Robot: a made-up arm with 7 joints. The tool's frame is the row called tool. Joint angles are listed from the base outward.
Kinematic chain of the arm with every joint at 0, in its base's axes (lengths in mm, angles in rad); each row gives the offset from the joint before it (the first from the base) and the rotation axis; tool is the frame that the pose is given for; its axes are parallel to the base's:
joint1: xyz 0 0 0 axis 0 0.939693 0.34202
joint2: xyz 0 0 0 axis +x
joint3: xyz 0 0 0 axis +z
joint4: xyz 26.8 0 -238.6 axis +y
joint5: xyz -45.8 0 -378.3 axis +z
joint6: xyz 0 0 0 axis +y
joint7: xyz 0 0 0 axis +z
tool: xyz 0 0 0
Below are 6 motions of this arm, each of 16 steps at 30 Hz.
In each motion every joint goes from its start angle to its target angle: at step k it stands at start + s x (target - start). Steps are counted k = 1, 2, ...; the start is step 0. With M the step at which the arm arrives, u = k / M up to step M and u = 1 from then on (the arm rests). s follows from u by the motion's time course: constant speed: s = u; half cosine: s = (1 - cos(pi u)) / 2; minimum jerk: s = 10 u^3 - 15 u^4 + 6 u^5.
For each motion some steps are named. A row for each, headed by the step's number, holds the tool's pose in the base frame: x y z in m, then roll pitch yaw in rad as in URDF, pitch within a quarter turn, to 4 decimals.
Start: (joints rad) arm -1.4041 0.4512 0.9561 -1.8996 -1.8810 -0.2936 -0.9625
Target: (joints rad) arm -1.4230 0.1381 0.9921 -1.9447 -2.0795 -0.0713 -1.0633
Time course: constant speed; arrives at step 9
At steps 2, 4, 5, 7, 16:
2: 0.1802 0.2438 0.3025 2.7917 -0.1456 0.0216
4: 0.1977 0.2365 0.2942 2.7181 -0.1269 0.0332
5: 0.2062 0.2325 0.2900 2.6822 -0.1155 0.0390
7: 0.2229 0.2236 0.2814 2.6122 -0.0891 0.0500
16: 0.2388 0.2136 0.2727 2.5450 -0.0578 0.0602

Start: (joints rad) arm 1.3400 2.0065 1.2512 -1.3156 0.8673 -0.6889 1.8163
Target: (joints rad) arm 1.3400 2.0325 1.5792 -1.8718 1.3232 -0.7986 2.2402
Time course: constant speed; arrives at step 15
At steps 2, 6, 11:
2: 0.4196 0.3011 0.0982 -2.0524 -0.7651 1.3968
6: 0.4292 0.2335 0.1097 -2.1073 -0.5557 1.1862
11: 0.4240 0.1484 0.1249 -2.1797 -0.3276 0.8959

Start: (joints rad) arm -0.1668 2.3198 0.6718 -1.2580 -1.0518 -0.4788 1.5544
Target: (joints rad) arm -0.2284 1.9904 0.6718 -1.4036 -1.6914 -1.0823 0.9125
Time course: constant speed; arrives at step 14
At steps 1, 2, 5, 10, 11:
1: 0.2270 0.1257 0.4783 1.9268 0.2475 -1.6554
2: 0.2277 0.1321 0.4745 1.8939 0.3054 -1.6172
5: 0.2300 0.1502 0.4627 1.7961 0.4828 -1.5199
10: 0.2343 0.1772 0.4412 1.6101 0.7808 -1.4285
11: 0.2353 0.1821 0.4367 1.5636 0.8390 -1.4250

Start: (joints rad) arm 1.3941 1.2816 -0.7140 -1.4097 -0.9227 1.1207 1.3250
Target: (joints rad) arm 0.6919 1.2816 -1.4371 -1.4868 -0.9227 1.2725 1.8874
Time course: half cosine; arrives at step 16
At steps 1, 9, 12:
1: -0.3526 0.2396 -0.3019 0.9302 0.6844 -0.4702
9: -0.3101 0.1841 -0.3675 0.8834 0.2583 -0.4407
12: -0.2920 0.1680 -0.3850 0.8497 0.0901 -0.4332

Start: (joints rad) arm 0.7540 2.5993 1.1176 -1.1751 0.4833 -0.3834 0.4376
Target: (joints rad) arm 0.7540 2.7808 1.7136 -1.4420 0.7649 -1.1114 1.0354
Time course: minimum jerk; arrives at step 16
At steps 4, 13, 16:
4: 0.4608 -0.0010 0.3064 1.7374 -0.1708 -2.4844
13: 0.3180 -0.2069 0.3547 1.6917 -0.6275 2.4796
16: 0.3065 -0.2155 0.3565 1.6837 -0.6536 2.4085

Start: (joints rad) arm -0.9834 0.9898 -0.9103 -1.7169 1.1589 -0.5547 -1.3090
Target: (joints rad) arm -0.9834 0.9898 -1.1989 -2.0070 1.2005 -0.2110 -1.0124
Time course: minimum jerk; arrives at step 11
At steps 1, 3, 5, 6, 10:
1: 0.4510 -0.1146 -0.0422 2.1575 -0.0178 -2.6022
3: 0.4394 -0.1261 -0.0534 2.0925 -0.0680 -2.6527
5: 0.4097 -0.1500 -0.0791 1.9452 -0.1986 -2.7509
6: 0.3904 -0.1624 -0.0939 1.8595 -0.2825 -2.7954
10: 0.3398 -0.1861 -0.1268 1.6465 -0.4959 -2.8578

